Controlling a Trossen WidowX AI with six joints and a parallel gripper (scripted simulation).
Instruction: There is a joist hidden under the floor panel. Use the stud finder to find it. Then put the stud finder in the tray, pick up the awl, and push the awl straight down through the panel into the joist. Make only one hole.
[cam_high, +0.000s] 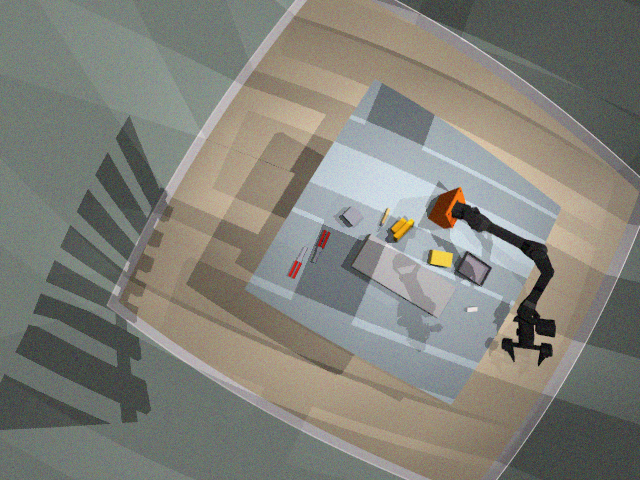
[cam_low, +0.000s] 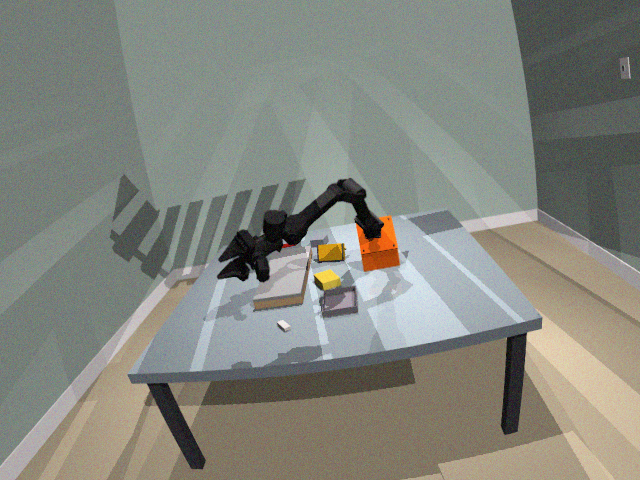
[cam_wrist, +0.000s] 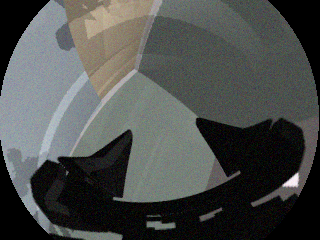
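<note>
Right now my gripper tip is 18 cm past the yellow stud finder, 77 cm to the left of it and 27 cm above it. The rest, counted from my gripper tip: white piece (9 cm behind, 17 cm to the right, 28 cm below); yellow block (20 cm behind, 49 cm to the right, 27 cm below); dark grey tray (26 cm behind, 30 cm to the right, 28 cm below).
</note>
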